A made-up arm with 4 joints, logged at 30 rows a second.
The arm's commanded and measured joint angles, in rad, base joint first. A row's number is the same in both.
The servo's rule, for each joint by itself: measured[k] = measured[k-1] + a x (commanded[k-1-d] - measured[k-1]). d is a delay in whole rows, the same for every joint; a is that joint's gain. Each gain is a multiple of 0.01, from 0.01 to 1. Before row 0 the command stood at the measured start. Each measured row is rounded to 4 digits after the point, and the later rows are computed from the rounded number. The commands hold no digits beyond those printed.
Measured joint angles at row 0:
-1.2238 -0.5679 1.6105 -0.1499
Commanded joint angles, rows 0 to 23:
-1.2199 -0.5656 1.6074 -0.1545
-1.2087 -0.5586 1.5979 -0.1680
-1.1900 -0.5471 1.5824 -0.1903
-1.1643 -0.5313 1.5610 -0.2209
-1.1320 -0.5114 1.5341 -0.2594
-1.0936 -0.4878 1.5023 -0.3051
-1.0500 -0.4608 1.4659 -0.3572
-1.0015 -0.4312 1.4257 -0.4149
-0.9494 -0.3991 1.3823 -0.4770
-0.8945 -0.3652 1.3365 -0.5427
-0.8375 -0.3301 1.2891 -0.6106
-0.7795 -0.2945 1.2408 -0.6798
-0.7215 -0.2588 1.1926 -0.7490
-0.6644 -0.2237 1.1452 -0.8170
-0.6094 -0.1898 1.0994 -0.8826
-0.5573 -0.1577 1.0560 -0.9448
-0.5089 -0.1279 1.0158 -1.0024
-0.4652 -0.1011 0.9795 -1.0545
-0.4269 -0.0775 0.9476 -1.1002
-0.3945 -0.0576 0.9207 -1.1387
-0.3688 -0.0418 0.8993 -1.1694
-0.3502 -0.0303 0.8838 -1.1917
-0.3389 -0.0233 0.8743 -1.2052
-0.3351 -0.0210 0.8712 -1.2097
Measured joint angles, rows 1 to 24:
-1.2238 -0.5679 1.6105 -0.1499
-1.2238 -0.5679 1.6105 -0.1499
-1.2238 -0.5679 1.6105 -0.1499
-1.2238 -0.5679 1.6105 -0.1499
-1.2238 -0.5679 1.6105 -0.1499
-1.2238 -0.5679 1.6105 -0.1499
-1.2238 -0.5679 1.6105 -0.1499
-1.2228 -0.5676 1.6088 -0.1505
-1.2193 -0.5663 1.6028 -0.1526
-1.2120 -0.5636 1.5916 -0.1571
-1.2001 -0.5591 1.5748 -0.1648
-1.1831 -0.5524 1.5524 -0.1762
-1.1607 -0.5434 1.5248 -0.1917
-1.1330 -0.5318 1.4924 -0.2116
-1.1001 -0.5177 1.4557 -0.2360
-1.0624 -0.5011 1.4153 -0.2649
-1.0204 -0.4821 1.3720 -0.2982
-0.9747 -0.4608 1.3264 -0.3357
-0.9259 -0.4375 1.2793 -0.3770
-0.8748 -0.4125 1.2316 -0.4216
-0.8222 -0.3861 1.1841 -0.4690
-0.7690 -0.3586 1.1375 -0.5186
-0.7161 -0.3305 1.0927 -0.5697
-0.6643 -0.3021 1.0504 -0.6216
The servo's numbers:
d 7
a 0.25 0.14 0.55 0.12

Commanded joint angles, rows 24 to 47:
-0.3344 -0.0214 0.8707 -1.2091
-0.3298 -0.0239 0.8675 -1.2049
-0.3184 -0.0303 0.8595 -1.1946
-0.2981 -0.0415 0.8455 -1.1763
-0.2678 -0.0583 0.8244 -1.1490
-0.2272 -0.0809 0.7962 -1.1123
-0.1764 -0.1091 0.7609 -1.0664
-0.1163 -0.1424 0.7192 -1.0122
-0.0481 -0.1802 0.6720 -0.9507
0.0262 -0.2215 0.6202 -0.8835
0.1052 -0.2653 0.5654 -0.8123
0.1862 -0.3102 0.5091 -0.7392
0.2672 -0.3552 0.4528 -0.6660
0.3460 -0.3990 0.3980 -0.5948
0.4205 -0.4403 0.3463 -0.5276
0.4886 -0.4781 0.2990 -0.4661
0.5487 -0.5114 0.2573 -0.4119
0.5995 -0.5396 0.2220 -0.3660
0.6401 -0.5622 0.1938 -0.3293
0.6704 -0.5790 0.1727 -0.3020
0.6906 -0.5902 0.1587 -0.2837
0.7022 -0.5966 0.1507 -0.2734
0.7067 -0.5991 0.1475 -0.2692
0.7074 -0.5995 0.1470 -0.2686
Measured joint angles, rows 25 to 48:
-0.6145 -0.2740 1.0114 -0.6735
-0.5676 -0.2465 0.9763 -0.7247
-0.5243 -0.2201 0.9457 -0.7744
-0.4854 -0.1951 0.9202 -0.8218
-0.4516 -0.1720 0.9002 -0.8662
-0.4234 -0.1512 0.8860 -0.9069
-0.4013 -0.1330 0.8779 -0.9432
-0.3846 -0.1174 0.8739 -0.9751
-0.3709 -0.1043 0.8704 -1.0027
-0.3578 -0.0939 0.8644 -1.0257
-0.3429 -0.0866 0.8540 -1.0438
-0.3241 -0.0826 0.8377 -1.0564
-0.2999 -0.0824 0.8149 -1.0631
-0.2690 -0.0861 0.7852 -1.0635
-0.2308 -0.0940 0.7489 -1.0573
-0.1851 -0.1061 0.7066 -1.0445
-0.1323 -0.1223 0.6591 -1.0252
-0.0729 -0.1423 0.6076 -0.9997
-0.0081 -0.1658 0.5534 -0.9684
0.0607 -0.1923 0.4981 -0.9321
0.1320 -0.2212 0.4430 -0.8916
0.2041 -0.2519 0.3898 -0.8479
0.2752 -0.2836 0.3399 -0.8021
0.3436 -0.3155 0.2945 -0.7553

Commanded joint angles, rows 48 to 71:
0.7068 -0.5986 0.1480 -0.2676
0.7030 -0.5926 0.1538 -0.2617
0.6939 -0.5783 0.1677 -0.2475
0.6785 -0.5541 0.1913 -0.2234
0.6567 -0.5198 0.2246 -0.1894
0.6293 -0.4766 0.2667 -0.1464
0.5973 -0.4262 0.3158 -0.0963
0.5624 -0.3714 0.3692 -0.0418
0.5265 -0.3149 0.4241 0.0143
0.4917 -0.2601 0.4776 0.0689
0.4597 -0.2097 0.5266 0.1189
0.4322 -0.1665 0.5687 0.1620
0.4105 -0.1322 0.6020 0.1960
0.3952 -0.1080 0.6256 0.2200
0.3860 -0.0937 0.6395 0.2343
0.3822 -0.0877 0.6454 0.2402
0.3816 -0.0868 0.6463 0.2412
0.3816 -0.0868 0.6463 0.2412
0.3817 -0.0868 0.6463 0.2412
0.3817 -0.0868 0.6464 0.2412
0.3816 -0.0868 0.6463 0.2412
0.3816 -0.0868 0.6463 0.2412
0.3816 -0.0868 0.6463 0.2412
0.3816 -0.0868 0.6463 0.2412
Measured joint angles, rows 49 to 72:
0.4076 -0.3469 0.2546 -0.7086
0.4657 -0.3770 0.2212 -0.6631
0.5169 -0.4053 0.1945 -0.6198
0.5603 -0.4312 0.1748 -0.5795
0.5958 -0.4544 0.1615 -0.5428
0.6235 -0.4747 0.1538 -0.5100
0.6445 -0.4922 0.1501 -0.4810
0.6601 -0.5071 0.1489 -0.4554
0.6708 -0.5191 0.1516 -0.4322
0.6766 -0.5274 0.1605 -0.4100
0.6771 -0.5311 0.1774 -0.3876
0.6720 -0.5295 0.2034 -0.3638
0.6613 -0.5221 0.2382 -0.3377
0.6453 -0.5087 0.2809 -0.3087
0.6246 -0.4895 0.3295 -0.2767
0.6001 -0.4651 0.3815 -0.2418
0.5730 -0.4364 0.4344 -0.2045
0.5447 -0.4047 0.4851 -0.1657
0.5166 -0.3714 0.5311 -0.1264
0.4901 -0.3379 0.5701 -0.0877
0.4664 -0.3057 0.6006 -0.0508
0.4463 -0.2760 0.6220 -0.0166
0.4303 -0.2496 0.6349 0.0142
0.4181 -0.2268 0.6412 0.0414

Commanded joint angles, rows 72 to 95:
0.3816 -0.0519 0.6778 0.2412
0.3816 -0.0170 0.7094 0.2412
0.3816 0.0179 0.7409 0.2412
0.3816 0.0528 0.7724 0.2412
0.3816 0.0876 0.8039 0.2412
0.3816 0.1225 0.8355 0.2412
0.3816 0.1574 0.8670 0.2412
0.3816 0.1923 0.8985 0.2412
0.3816 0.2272 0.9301 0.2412
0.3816 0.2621 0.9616 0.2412
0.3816 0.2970 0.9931 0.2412
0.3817 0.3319 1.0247 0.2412
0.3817 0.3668 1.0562 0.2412
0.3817 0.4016 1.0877 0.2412
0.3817 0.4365 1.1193 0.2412
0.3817 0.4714 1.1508 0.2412
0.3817 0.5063 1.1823 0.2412
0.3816 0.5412 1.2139 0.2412
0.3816 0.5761 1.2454 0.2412
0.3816 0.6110 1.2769 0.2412
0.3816 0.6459 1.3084 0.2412
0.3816 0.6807 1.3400 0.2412
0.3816 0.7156 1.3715 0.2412
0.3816 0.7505 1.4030 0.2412
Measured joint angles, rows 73 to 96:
0.4090 -0.2072 0.6440 0.0654
0.4022 -0.1903 0.6453 0.0865
0.3971 -0.1758 0.6459 0.1051
0.3932 -0.1633 0.6461 0.1214
0.3903 -0.1526 0.6462 0.1358
0.3881 -0.1434 0.6463 0.1484
0.3865 -0.1355 0.6463 0.1595
0.3853 -0.1238 0.6636 0.1693
0.3844 -0.1088 0.6888 0.1779
0.3837 -0.0911 0.7175 0.1855
0.3832 -0.0710 0.7477 0.1922
0.3828 -0.0488 0.7786 0.1981
0.3825 -0.0248 0.8099 0.2033
0.3823 0.0007 0.8413 0.2078
0.3821 0.0275 0.8728 0.2118
0.3820 0.0555 0.9043 0.2153
0.3819 0.0844 0.9358 0.2184
0.3818 0.1142 0.9673 0.2211
0.3818 0.1447 0.9989 0.2235
0.3818 0.1758 1.0304 0.2256
0.3818 0.2074 1.0619 0.2275
0.3818 0.2395 1.0935 0.2291
0.3818 0.2720 1.1250 0.2306
0.3818 0.3048 1.1565 0.2319

